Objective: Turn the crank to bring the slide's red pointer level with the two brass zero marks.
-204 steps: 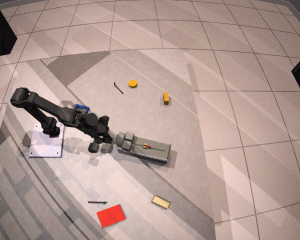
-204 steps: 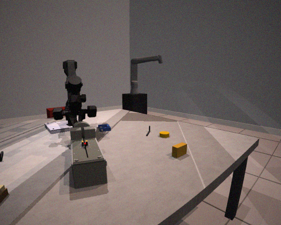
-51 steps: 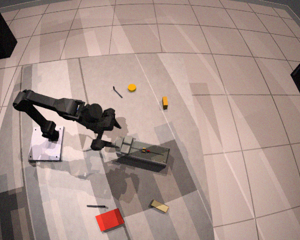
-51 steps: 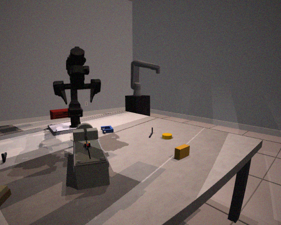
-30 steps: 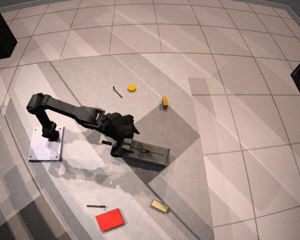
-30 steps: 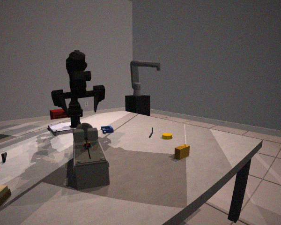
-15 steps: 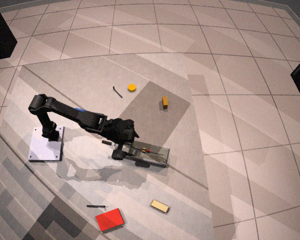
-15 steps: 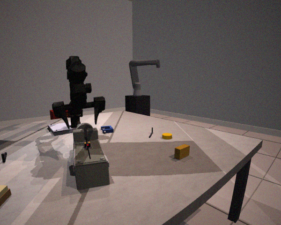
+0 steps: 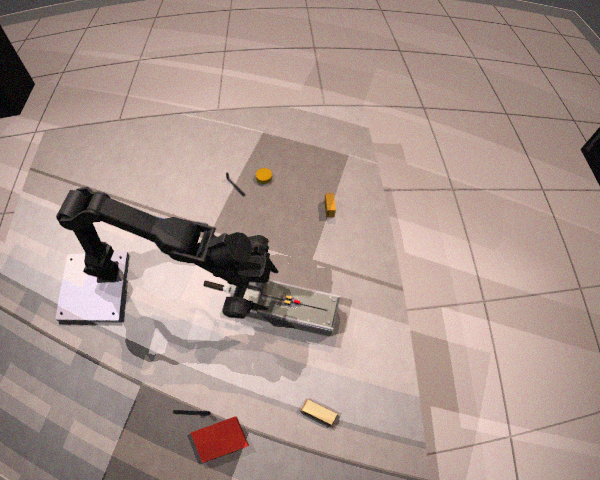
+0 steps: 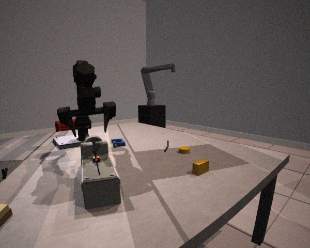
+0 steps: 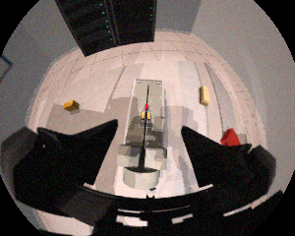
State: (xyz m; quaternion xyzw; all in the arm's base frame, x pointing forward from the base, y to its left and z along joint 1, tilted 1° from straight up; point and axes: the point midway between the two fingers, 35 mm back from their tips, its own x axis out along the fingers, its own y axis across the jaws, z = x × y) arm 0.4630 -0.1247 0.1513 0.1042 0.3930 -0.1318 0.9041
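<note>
Now: the dark crank handle 140 mm behind my gripper tip, 40 mm to the left of it and 40 mm below it. The rest, counted from my gripper tip: tan block 90 mm ahead, 280 mm to the right, 140 mm below; then red plate 160 mm behind, 340 mm to the right, 140 mm below; then red pointer 60 mm ahead, 10 mm to the right, 70 mm below.
</note>
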